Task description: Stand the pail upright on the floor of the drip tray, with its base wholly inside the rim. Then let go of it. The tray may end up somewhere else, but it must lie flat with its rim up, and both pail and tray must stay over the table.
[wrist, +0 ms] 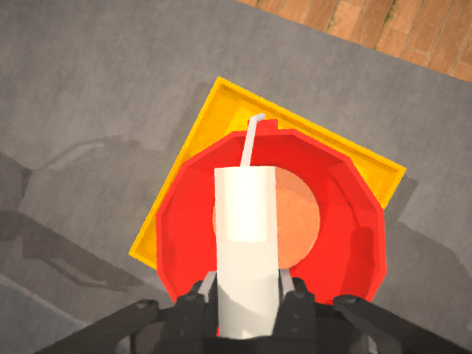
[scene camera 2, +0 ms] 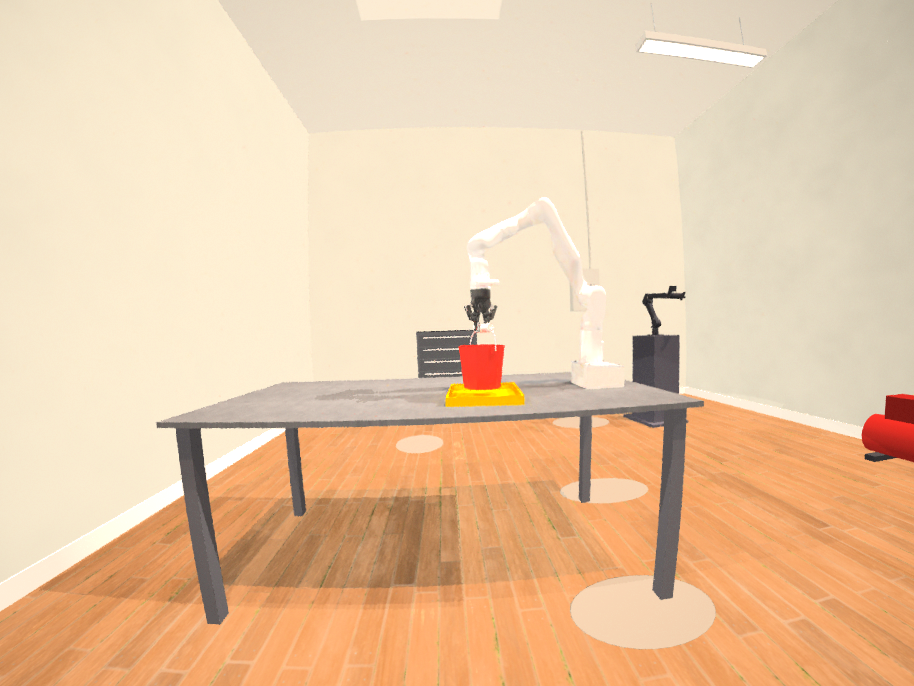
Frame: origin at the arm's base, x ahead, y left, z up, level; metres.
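Seen in the pictures: gripper, fingertip midpoint: (wrist: 249,286) (scene camera 2: 481,332); arm's base, origin of the base link: (scene camera 2: 589,362).
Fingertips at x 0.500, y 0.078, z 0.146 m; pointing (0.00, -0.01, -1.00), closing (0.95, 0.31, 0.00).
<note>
Offsets run from my fingertips to a thing's top centre. Level surfaces: height alone.
The red pail @(0.007 m ahead, 0.017 m left, 0.032 m up) (scene camera 2: 481,366) (wrist: 345,250) is upright over the yellow drip tray @(0.004 m ahead, 0.019 m left, 0.210 m down) (scene camera 2: 485,400) (wrist: 212,112), its lower end within the tray's outline in the scene view. Whether its base touches the tray's floor is hard to tell; the front rim and the pail's own walls hide the contact. The tray lies flat, rim up, on the table. My gripper (scene camera 2: 482,325) (wrist: 249,286) is above the pail, shut on the white grip @(0.004 m back, 0.014 m left, 0.032 m up) (scene camera 2: 485,338) (wrist: 247,205) of its raised wire handle. In the wrist view, the pail's wide mouth covers much of the tray and overlaps its lower side.
The grey table @(0.241 m down) (scene camera 2: 354,402) (wrist: 100,60) bears the tray; its edge shows at the upper right of the wrist view. The white arm's base (scene camera 2: 596,374) stands at the table's back right. A dark slatted unit (scene camera 2: 419,354) and a dark pedestal (scene camera 2: 655,369) stand behind the table.
</note>
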